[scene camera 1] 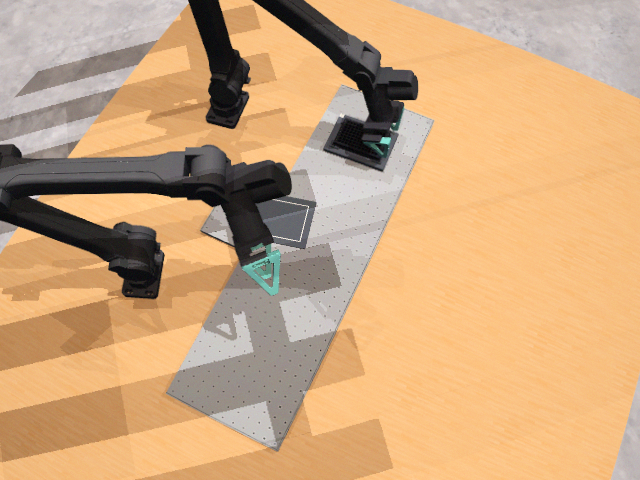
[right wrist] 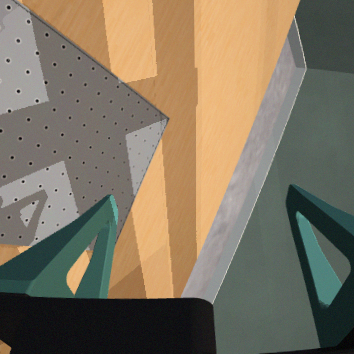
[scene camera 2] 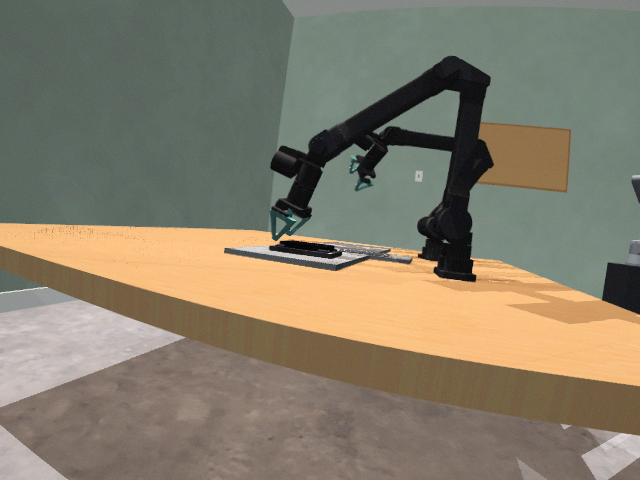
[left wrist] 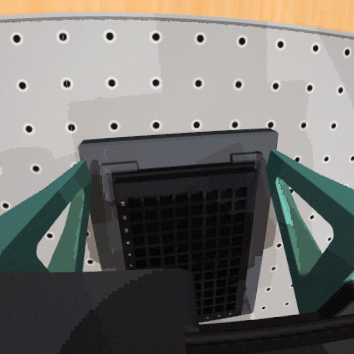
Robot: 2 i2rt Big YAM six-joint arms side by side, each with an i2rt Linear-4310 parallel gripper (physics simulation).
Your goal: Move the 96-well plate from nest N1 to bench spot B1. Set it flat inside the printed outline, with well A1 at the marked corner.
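The black 96-well plate sits in the dark nest. My left gripper is open above them, fingers either side of the plate in the left wrist view; nothing is held. The dark bench spot has a white printed outline and is partly hidden by my right arm. Its marked corner cannot be made out. My right gripper is open and empty, raised over the perforated board.
The grey perforated board lies on the wooden table and bears the nest. My right forearm crosses the left of scene camera 1. Both arm bases stand at the board's left there.
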